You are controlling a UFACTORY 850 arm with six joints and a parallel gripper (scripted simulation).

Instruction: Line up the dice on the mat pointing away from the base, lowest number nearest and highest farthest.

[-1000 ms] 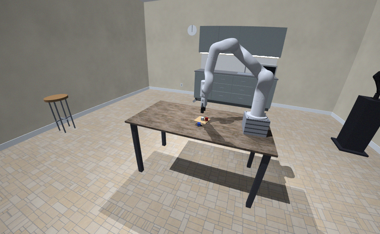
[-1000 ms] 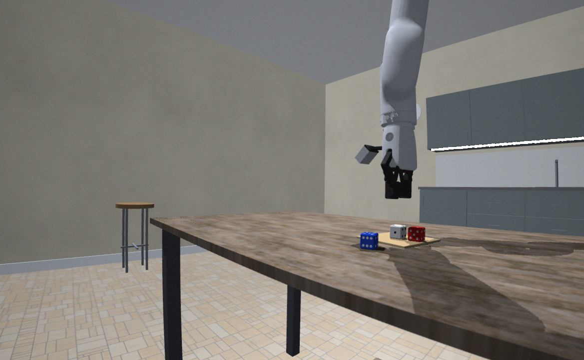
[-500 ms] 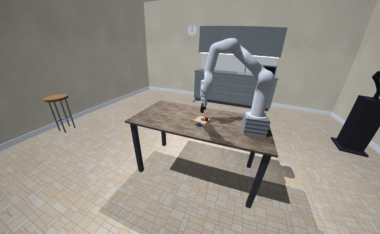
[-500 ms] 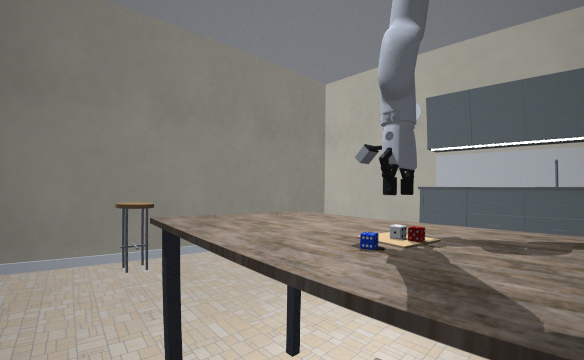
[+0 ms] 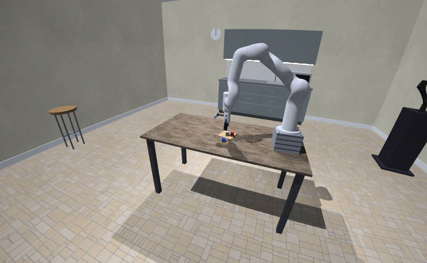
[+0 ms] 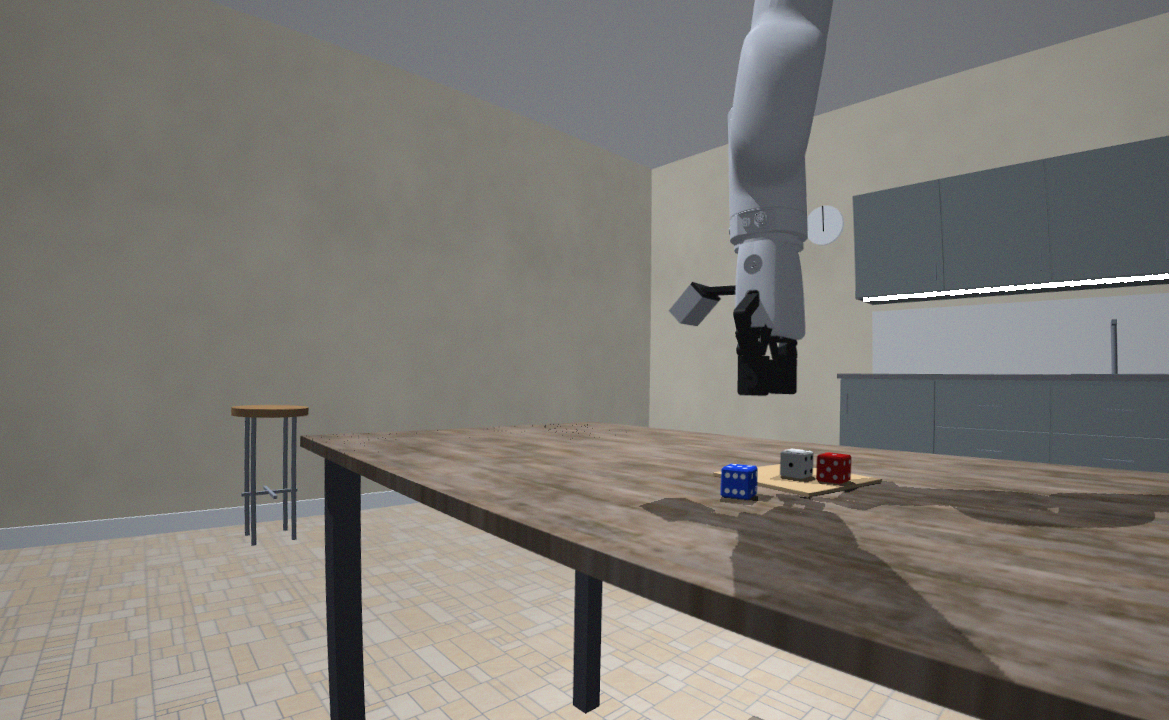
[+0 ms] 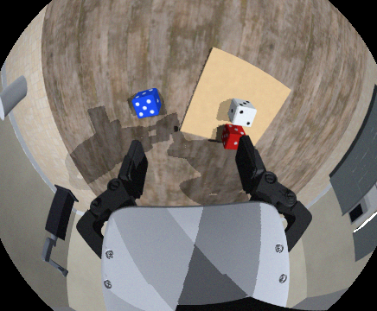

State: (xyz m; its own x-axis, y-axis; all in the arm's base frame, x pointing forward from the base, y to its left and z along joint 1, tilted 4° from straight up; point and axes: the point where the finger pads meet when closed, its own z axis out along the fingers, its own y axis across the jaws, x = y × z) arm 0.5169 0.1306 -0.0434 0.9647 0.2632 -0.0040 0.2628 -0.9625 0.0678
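Now: hand 10 mm past the blue die, 60 mm to the right of it and 100 mm above it. From my hand the other things lie so: red die 40 mm behind, 80 mm to the right, 90 mm below; tan mat 10 mm ahead, 70 mm to the right, 110 mm below; white die 10 mm ahead, 70 mm to the right, 90 mm below.
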